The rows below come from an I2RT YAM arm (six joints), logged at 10 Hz.
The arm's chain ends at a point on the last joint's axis. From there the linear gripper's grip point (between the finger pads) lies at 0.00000 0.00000 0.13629 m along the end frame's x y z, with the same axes.
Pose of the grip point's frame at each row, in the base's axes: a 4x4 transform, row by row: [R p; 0 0 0 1], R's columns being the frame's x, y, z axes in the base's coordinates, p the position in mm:
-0.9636 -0.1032 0.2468 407.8; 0.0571 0.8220 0.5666 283.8; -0.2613 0.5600 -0.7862 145.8; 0 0 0 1
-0.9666 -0.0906 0.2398 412.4; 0.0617 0.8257 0.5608 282.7; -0.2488 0.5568 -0.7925 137.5; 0 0 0 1
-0.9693 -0.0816 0.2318 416.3; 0.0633 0.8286 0.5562 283.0; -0.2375 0.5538 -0.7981 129.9; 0 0 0 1
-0.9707 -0.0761 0.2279 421.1; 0.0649 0.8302 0.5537 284.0; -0.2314 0.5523 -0.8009 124.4; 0 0 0 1
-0.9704 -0.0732 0.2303 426.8; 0.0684 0.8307 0.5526 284.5; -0.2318 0.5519 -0.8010 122.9; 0 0 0 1
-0.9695 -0.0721 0.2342 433.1; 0.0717 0.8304 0.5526 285.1; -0.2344 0.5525 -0.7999 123.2; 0 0 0 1
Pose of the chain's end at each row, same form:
-0.9636 -0.1032 0.2468 374.2; 0.0571 0.8220 0.5666 206.6; -0.2613 0.5600 -0.7862 253.0; 0 0 0 1
-0.9666 -0.0906 0.2398 379.7; 0.0617 0.8257 0.5608 206.3; -0.2488 0.5568 -0.7925 245.5; 0 0 0 1
-0.9693 -0.0816 0.2318 384.7; 0.0633 0.8286 0.5562 207.2; -0.2375 0.5538 -0.7981 238.7; 0 0 0 1
-0.9707 -0.0761 0.2279 390.0; 0.0649 0.8302 0.5537 208.5; -0.2314 0.5523 -0.8009 233.6; 0 0 0 1
-0.9704 -0.0732 0.2303 395.4; 0.0684 0.8307 0.5526 209.2; -0.2318 0.5519 -0.8010 232.1; 0 0 0 1
-0.9695 -0.0721 0.2342 401.2; 0.0717 0.8304 0.5526 209.8; -0.2344 0.5525 -0.7999 232.2; 0 0 0 1

